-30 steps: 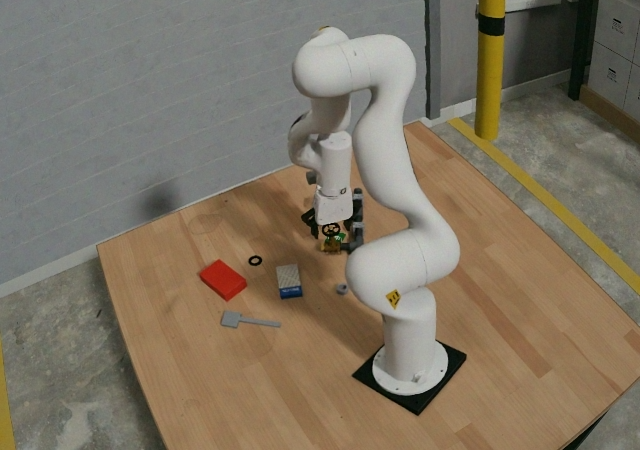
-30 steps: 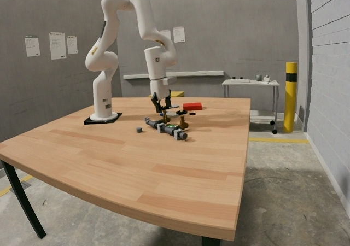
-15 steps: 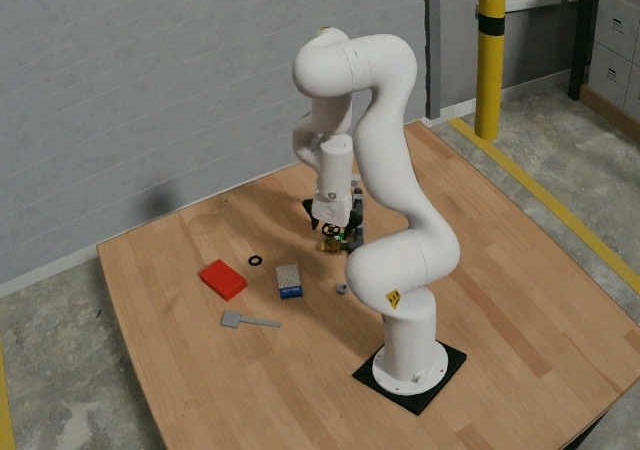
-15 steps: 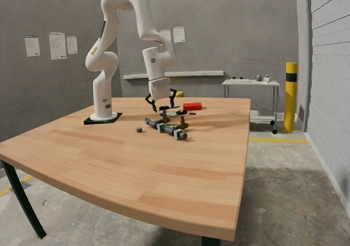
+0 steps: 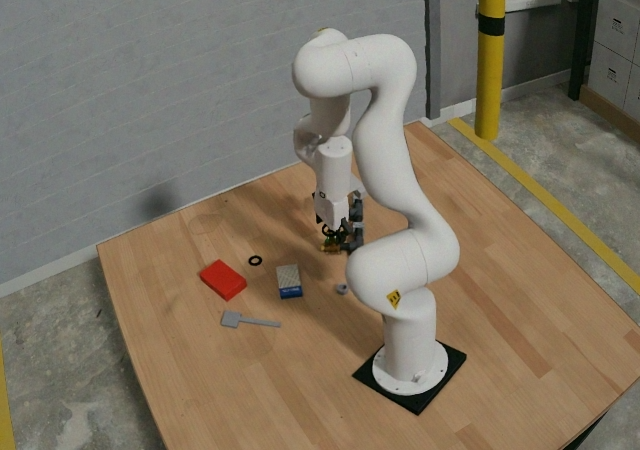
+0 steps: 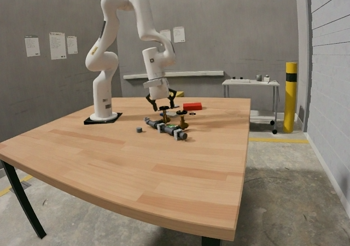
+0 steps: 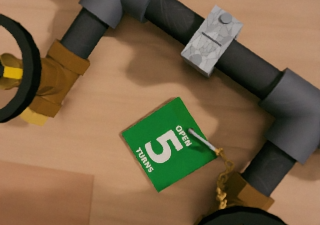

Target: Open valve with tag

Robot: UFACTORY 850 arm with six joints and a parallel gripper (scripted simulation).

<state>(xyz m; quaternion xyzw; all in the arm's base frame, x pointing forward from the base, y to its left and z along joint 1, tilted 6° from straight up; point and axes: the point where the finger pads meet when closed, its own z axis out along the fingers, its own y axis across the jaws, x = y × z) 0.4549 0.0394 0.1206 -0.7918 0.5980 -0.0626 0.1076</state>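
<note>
Now: the green tag 90 mm below my hand, 50 mm ahead of it and 30 mm to the right of it. Also, from my hand: red block: 330 mm to the left, 80 mm below; grey paddle-shaped tool: 300 mm to the left, 160 mm behind, 90 mm below; blue-and-grey box: 150 mm to the left, 80 mm below, 70 mm behind.
</note>
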